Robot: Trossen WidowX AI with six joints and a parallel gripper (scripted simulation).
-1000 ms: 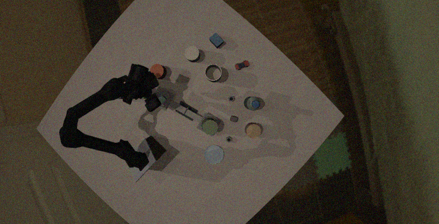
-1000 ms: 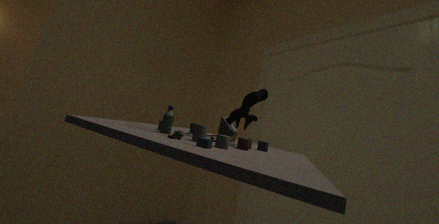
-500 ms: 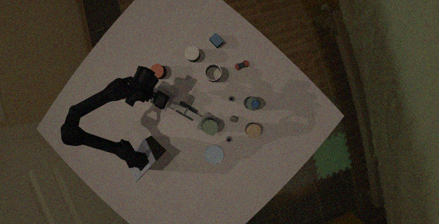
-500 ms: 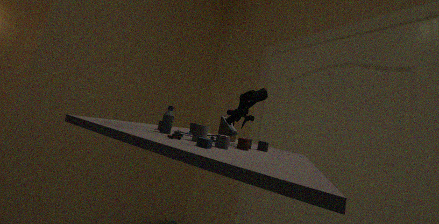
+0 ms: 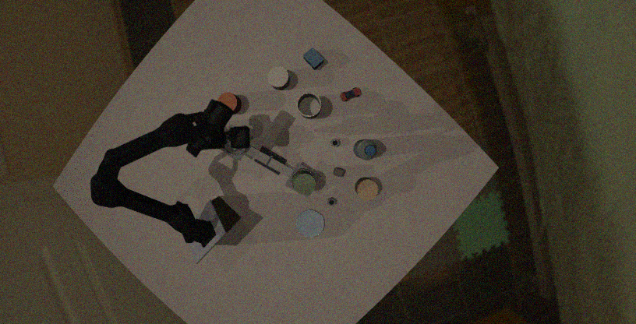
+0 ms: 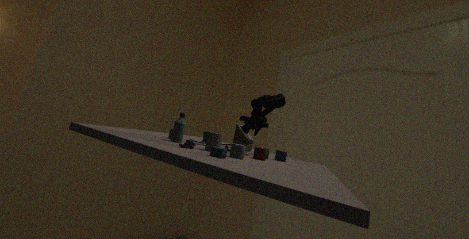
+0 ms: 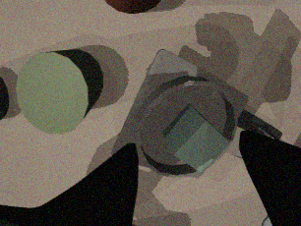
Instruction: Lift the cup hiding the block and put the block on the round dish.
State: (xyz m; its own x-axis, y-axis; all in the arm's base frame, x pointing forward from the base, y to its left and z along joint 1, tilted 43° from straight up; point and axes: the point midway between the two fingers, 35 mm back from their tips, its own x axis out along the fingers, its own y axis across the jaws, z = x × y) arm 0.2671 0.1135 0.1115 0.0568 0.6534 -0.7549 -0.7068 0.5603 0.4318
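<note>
The teal block is 4 cm below my gripper tip and 2 cm to the right of it. Also, from my gripper tip: white cylinder 23 cm ahead, 9 cm below, 3 cm to the left; then orange cylinder 9 cm to the left, 9 cm below, 9 cm ahead; then balance beam 14 cm to the right, 9 cm below, 3 cm ahead.
</note>
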